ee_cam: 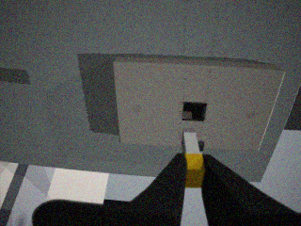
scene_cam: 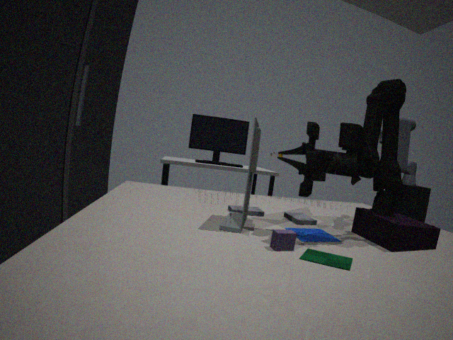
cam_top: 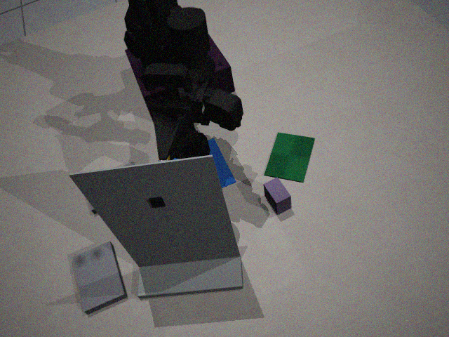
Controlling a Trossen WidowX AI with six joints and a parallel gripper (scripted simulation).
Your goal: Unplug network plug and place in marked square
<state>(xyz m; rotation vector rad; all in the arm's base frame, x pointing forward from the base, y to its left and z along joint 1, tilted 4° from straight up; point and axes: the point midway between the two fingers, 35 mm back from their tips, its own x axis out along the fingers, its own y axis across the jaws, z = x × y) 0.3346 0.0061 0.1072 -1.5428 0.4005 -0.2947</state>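
Now: gripper tip 120 mm past the blue marked square, 30 mm to the right of it and 200 mm above it. From my gripper tip the other things lie so: network plug 10 mm ahead; then grey upright panel 70 mm ahead, 20 mm to the right, 70 mm below; then purple cube 10 mm behind, 160 mm to the left, 180 mm below.
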